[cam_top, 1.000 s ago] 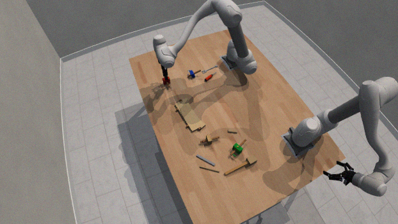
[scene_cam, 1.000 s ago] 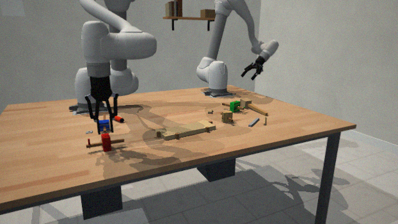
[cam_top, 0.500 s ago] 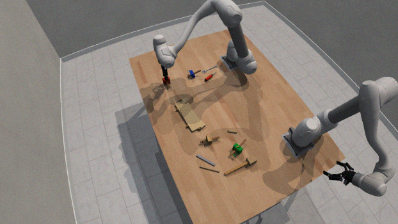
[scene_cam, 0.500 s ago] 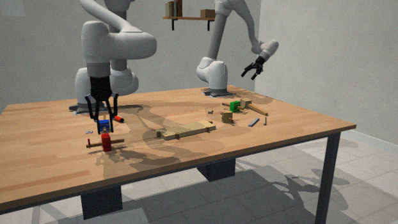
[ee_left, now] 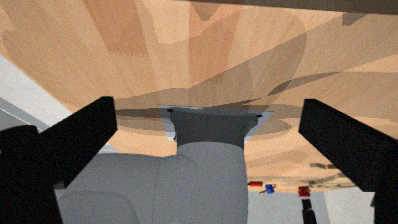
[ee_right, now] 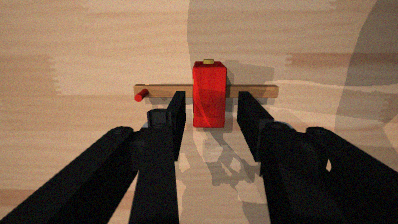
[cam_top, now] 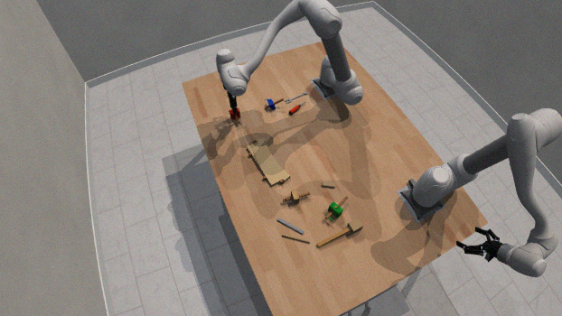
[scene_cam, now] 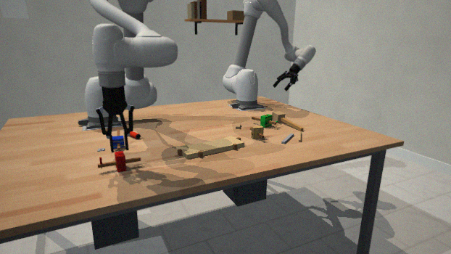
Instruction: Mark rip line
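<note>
The red pencil gauge is 80 mm below my right hand, 20 mm behind it and 10 mm to the right of it. Round my right hand: pale board 410 mm to the left, 100 mm below, 30 mm behind; then red-handled screwdriver 400 mm behind, 120 mm to the left, 100 mm below; then blue gauge 260 mm behind, 90 mm below, 30 mm to the left.
</note>
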